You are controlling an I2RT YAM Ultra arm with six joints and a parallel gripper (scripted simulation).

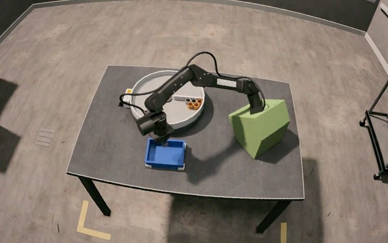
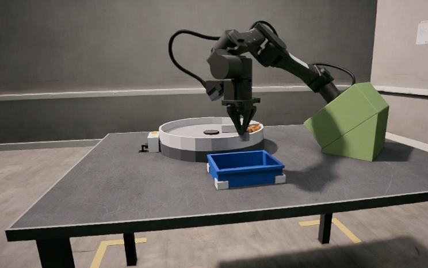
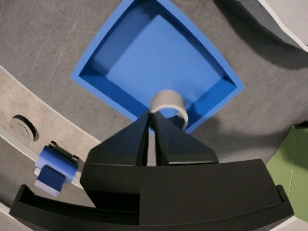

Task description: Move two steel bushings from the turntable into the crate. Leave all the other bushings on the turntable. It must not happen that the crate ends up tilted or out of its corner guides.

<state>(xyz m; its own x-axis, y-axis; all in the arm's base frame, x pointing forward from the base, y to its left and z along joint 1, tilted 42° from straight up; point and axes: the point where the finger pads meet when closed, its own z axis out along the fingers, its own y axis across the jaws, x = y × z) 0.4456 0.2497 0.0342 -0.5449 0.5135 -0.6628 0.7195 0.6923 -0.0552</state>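
My hand is 10 mm past the blue crate, 10 mm to the left of it and 110 mm above it. The rest, counted from my hand: round turntable: 10 mm behind, 360 mm to the right, 80 mm below.
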